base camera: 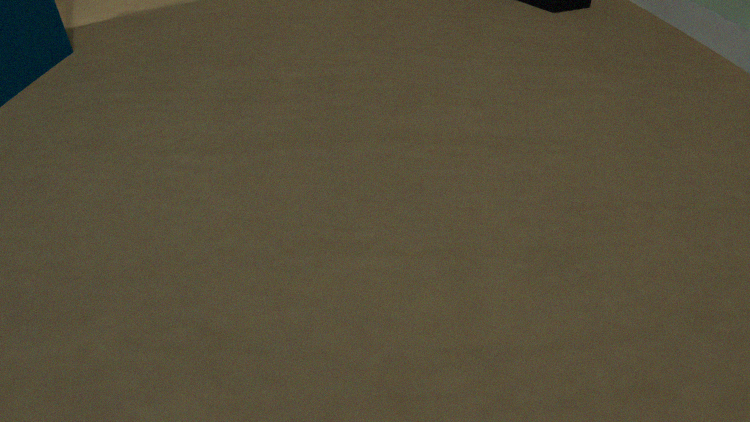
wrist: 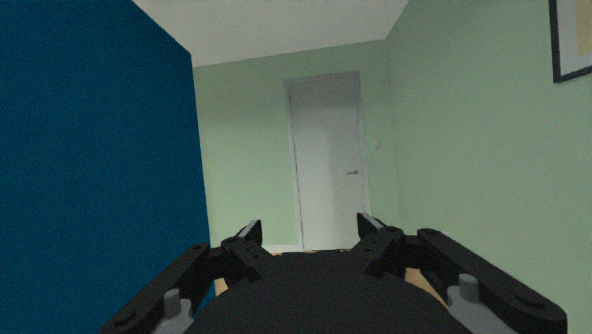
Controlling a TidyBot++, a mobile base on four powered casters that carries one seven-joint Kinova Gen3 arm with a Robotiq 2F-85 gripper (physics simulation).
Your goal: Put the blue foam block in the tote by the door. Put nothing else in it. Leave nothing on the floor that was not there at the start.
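Frame: origin at the arm's base, x back, y down, z right, level; millimetres.
Seen in the pictures: gripper, fingertip midpoint: (wrist: 308, 226).
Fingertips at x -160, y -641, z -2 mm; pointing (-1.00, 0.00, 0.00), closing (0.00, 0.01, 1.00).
A point is followed by its place in that frame.
My gripper (wrist: 308, 226) {x -160, y -641, z -2 mm} is open and empty in the wrist view, its two fingers apart and pointing level toward a white door (wrist: 327, 165) {x -2057, y -638, z 275 mm} at the far end of the room. The blue foam block does not show in either view. The tote by the door does not show either; the floor at the foot of the door is mostly hidden behind my gripper.
A large dark blue panel (wrist: 100, 150) {x -582, y -809, z -725 mm} (base camera: 28, 47) {x -1003, y 329, z -710 mm} stands close on the left. A green wall (wrist: 480, 150) {x -1048, y -675, z 1030 mm} with a framed picture (wrist: 555, 45) {x -712, y -1057, z 995 mm} runs along the right. A black object (base camera: 558, 5) {x -1421, y 375, z 634 mm}, cut off by the view's top edge, sits on the floor (base camera: 367, 209) {x -512, y 397, z 11 mm}.
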